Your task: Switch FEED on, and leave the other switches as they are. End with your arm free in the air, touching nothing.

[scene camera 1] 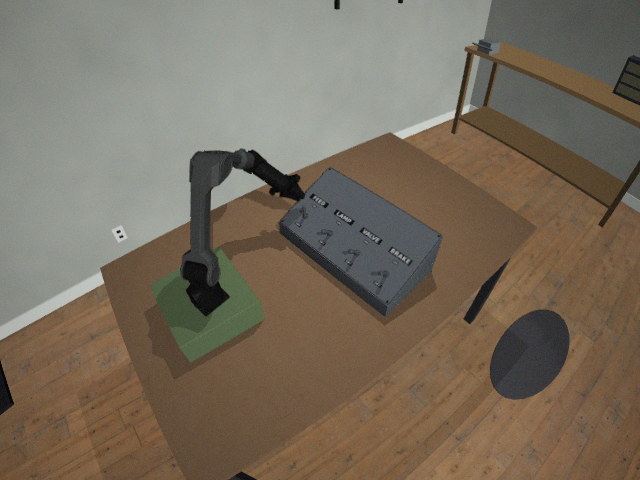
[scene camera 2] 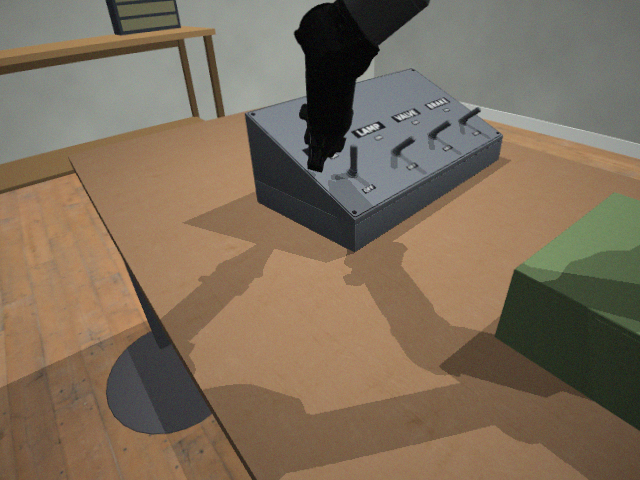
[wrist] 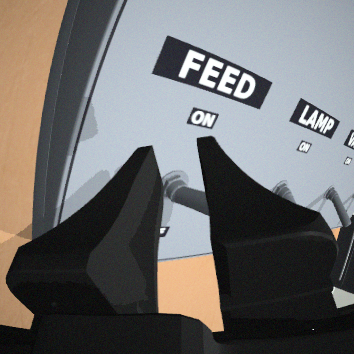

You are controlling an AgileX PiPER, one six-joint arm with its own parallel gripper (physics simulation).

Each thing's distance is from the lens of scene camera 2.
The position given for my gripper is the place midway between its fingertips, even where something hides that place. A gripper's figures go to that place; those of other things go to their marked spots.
my gripper (scene camera 2: 328, 147): 62 cm
grey sloped switch box (scene camera 2: 352, 208): 60 cm
